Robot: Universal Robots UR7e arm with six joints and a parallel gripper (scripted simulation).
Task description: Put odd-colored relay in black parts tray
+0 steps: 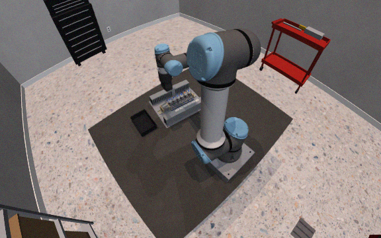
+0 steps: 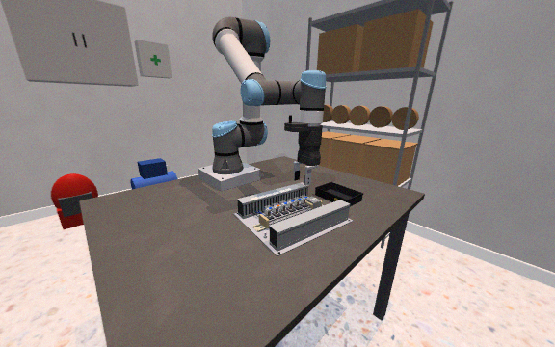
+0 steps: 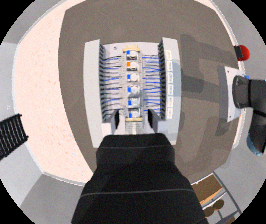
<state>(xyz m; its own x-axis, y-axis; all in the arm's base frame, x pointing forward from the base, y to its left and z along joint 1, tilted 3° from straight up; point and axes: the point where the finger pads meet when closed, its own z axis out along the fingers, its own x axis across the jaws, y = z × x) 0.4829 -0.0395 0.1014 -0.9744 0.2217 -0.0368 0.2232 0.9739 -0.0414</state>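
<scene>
My hand is 100 mm to the left of the relay, 90 mm above it and 30 mm past it. Also, from my hand: black parts tray (230 mm to the left, 130 mm below, 30 mm ahead); relay panel (110 mm below, 30 mm to the right, 10 mm behind).
</scene>
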